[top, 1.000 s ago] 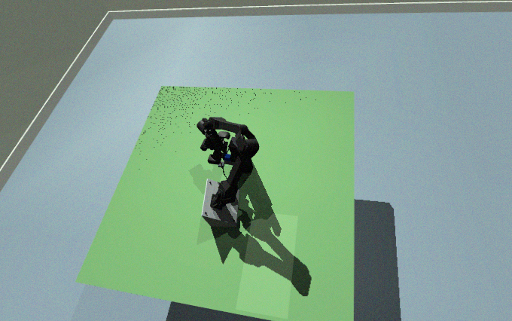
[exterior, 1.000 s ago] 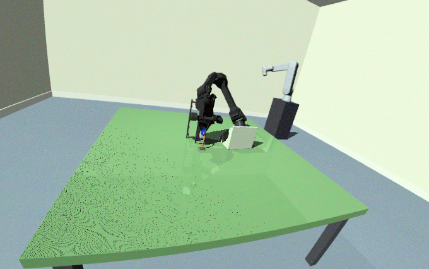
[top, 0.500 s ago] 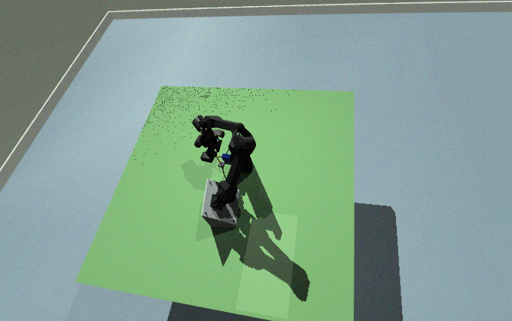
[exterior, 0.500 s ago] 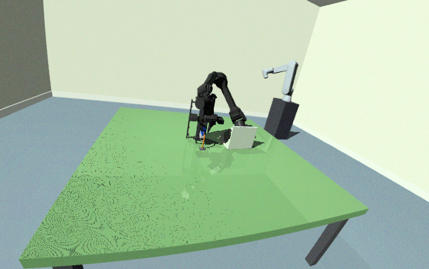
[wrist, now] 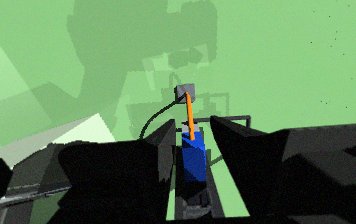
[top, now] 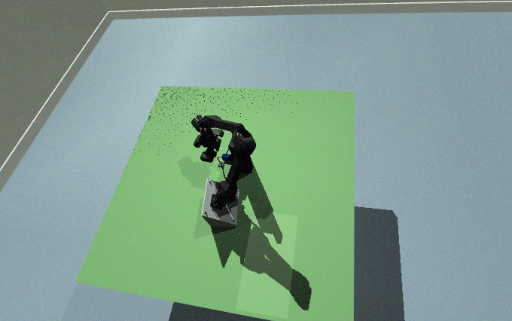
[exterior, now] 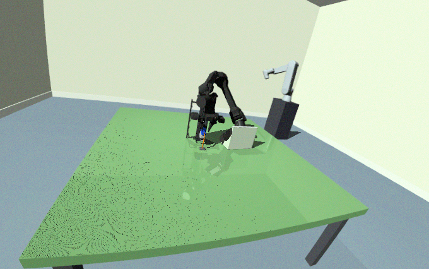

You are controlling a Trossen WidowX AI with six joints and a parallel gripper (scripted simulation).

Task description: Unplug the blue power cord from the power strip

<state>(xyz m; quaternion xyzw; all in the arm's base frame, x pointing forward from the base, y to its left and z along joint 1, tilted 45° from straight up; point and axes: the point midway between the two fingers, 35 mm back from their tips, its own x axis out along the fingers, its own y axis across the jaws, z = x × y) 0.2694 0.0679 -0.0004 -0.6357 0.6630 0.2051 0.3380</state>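
The blue plug is 10 mm behind my gripper tip, 70 mm to the right of it and 10 mm below it. Round my gripper tip: grey block (110 mm below).
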